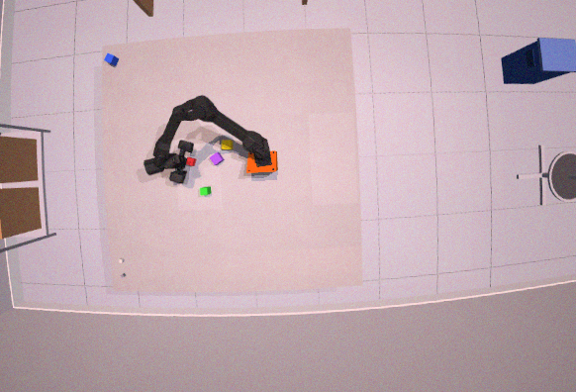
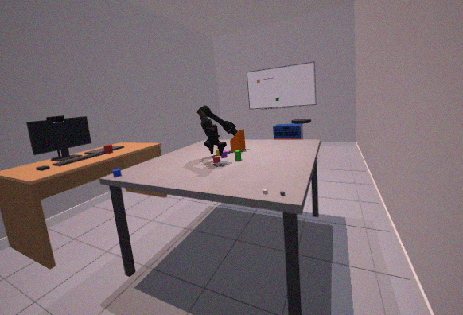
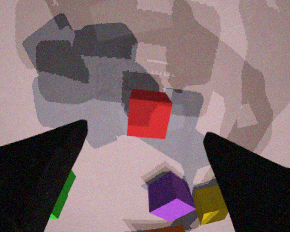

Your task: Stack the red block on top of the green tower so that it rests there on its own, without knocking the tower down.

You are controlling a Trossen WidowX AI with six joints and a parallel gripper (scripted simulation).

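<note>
The red block is 30 mm below my gripper tip. From my gripper tip the other things lie so: blue block 360 mm ahead, 590 mm to the right, 30 mm below; then purple block 130 mm behind, 10 mm to the left, 30 mm below; then yellow block 190 mm behind, 50 mm to the right, 30 mm below.
</note>
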